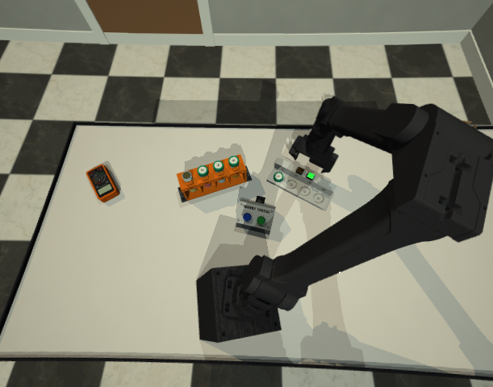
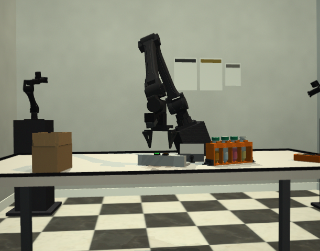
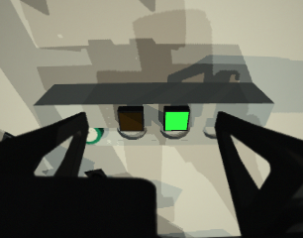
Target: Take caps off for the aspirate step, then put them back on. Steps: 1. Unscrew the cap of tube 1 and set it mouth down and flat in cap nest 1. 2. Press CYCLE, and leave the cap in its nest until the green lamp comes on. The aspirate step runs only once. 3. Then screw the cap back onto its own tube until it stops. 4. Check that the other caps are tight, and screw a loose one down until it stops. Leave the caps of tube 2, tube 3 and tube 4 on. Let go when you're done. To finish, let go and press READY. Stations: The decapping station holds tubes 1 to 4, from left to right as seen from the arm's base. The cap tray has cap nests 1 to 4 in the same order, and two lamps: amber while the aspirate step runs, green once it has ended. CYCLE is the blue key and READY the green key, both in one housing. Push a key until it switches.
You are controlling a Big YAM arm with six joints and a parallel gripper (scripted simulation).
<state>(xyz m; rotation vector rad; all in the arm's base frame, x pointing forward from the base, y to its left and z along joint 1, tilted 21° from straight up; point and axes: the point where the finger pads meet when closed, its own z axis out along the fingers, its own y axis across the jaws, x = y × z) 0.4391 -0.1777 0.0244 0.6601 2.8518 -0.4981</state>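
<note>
Right now my hand is 10 cm to the right of the cap, 7 cm above it and 2 cm past it. From my hand the other things lie so: key housing (18 cm behind, 17 cm to the left, 3 cm below); then green key (20 cm behind, 15 cm to the left, 2 cm below); then blue key (19 cm to the left, 19 cm behind, 2 cm below).
</note>
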